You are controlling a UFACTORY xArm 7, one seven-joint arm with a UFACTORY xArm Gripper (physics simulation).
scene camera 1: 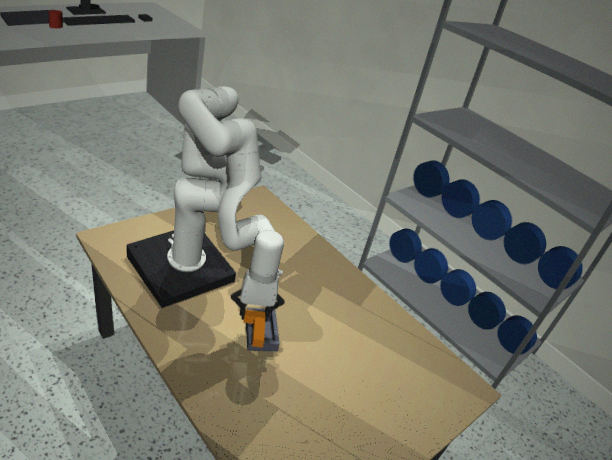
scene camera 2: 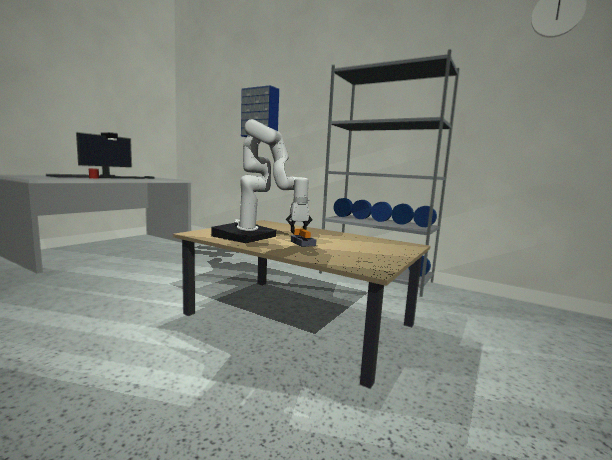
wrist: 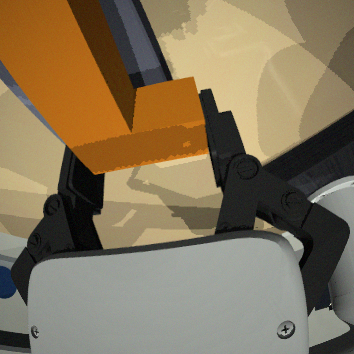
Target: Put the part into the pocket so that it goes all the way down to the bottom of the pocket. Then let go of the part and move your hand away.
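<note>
The orange L-shaped part is held by its short-leg end, its long leg reaching away from my hand. My gripper is shut on it, with a black finger on either side. The grey-blue pocket block lies below on the table. In scene camera 1 the part covers the left portion of the block, and open pocket shows to its right. In scene camera 2 the part stands above the block's rim. Whether they touch is hard to tell; the part hides much of the pocket.
The arm stands on a black base plate at the far left of the wooden table. A shelf rack with blue discs stands behind the table. A grey desk stands farther off.
</note>
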